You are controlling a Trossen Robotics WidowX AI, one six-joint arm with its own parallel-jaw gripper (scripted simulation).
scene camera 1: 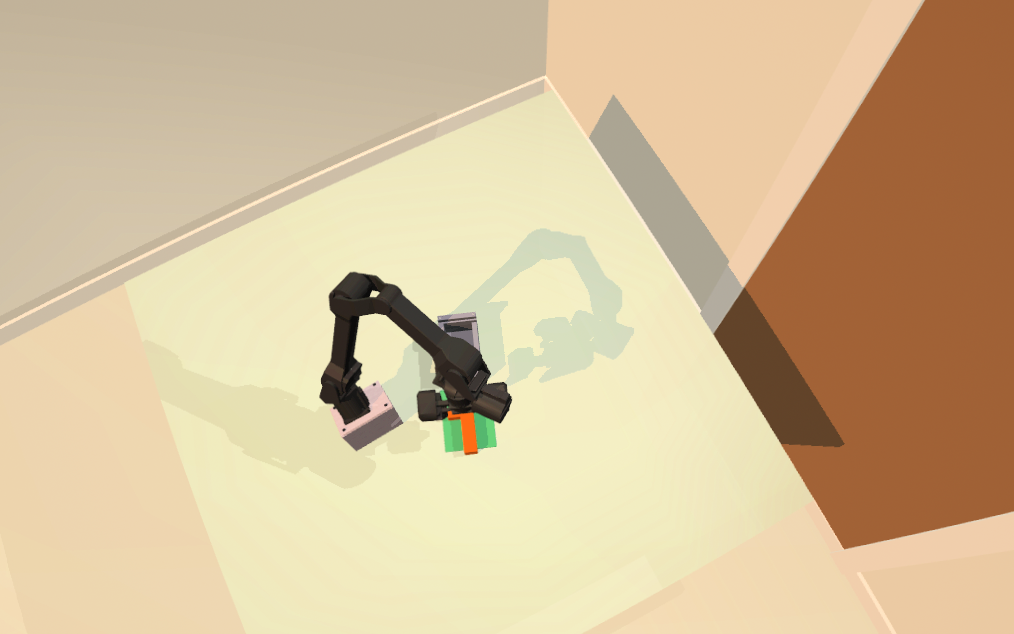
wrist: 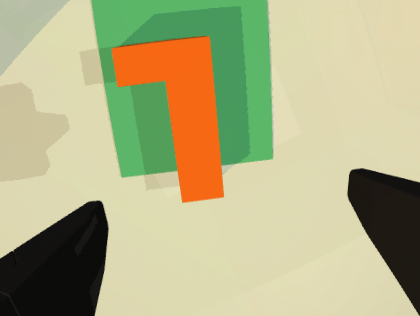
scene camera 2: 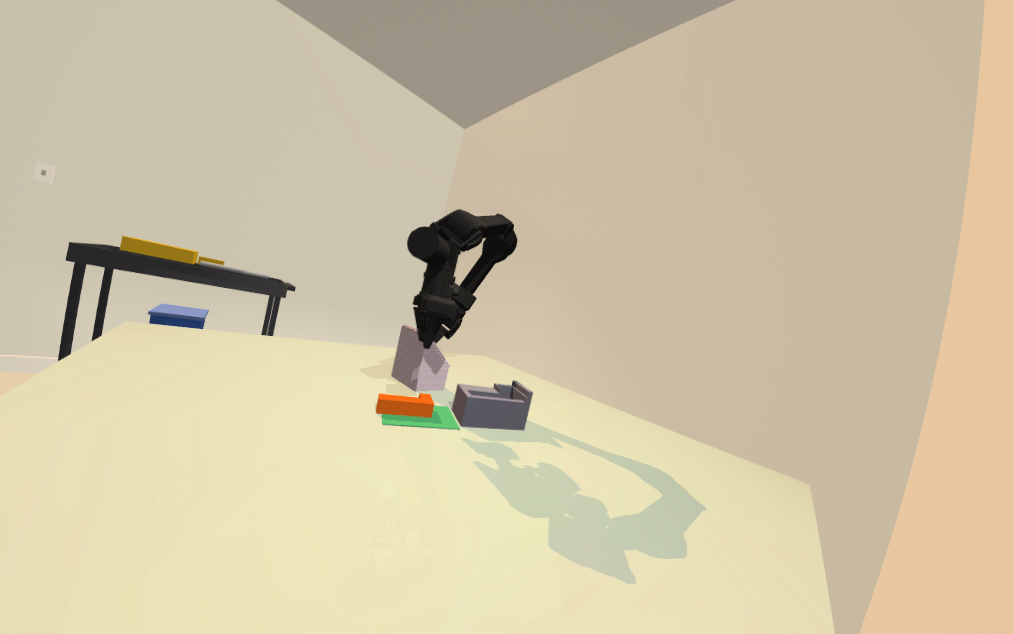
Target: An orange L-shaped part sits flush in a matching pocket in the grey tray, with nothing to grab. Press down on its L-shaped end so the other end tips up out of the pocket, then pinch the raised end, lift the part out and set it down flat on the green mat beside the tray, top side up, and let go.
Labels:
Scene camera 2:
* gripper: 423, 344
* orange L-shaped part: 423, 406
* green mat: 442, 417

